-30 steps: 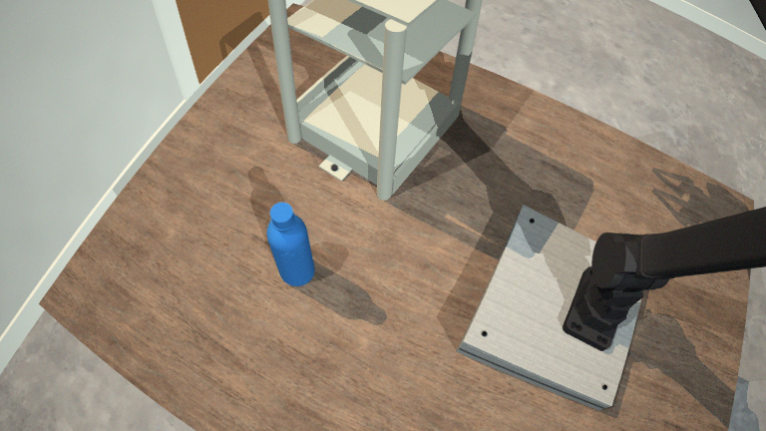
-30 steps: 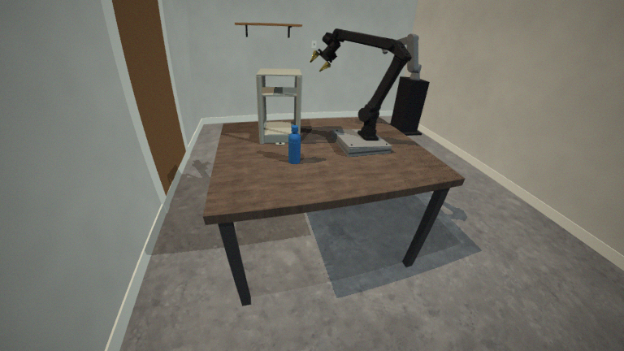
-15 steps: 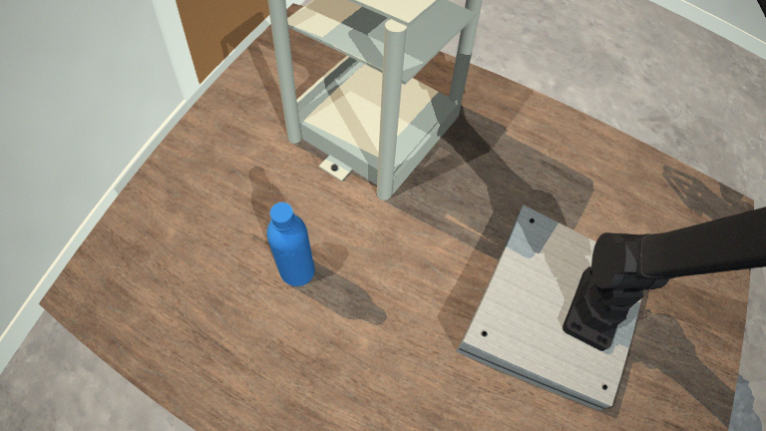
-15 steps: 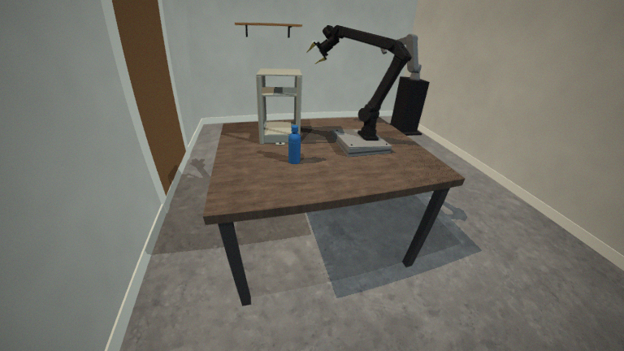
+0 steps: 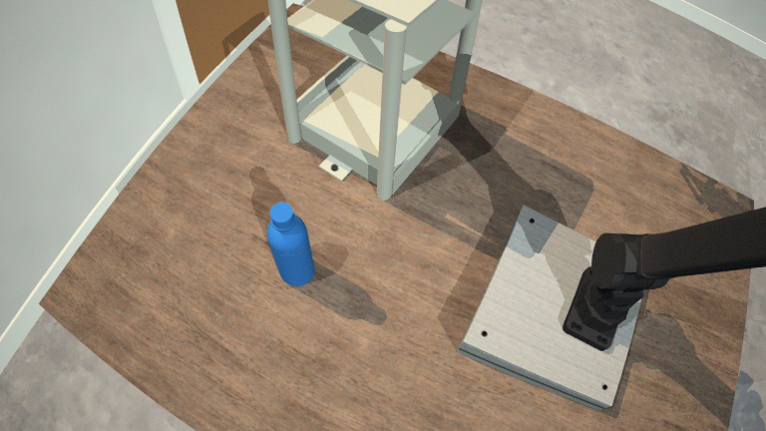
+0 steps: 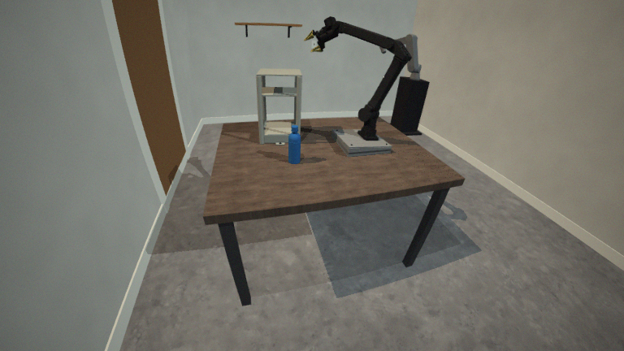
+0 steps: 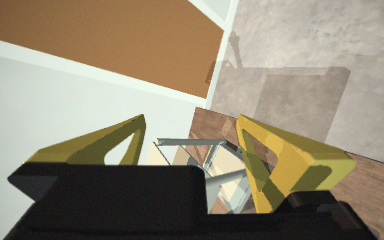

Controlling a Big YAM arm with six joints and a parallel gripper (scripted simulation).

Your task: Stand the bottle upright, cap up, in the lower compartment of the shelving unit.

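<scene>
Now: hand 170 mm short of the blue bottle, 590 mm to the right of it and 390 mm above it.
</scene>
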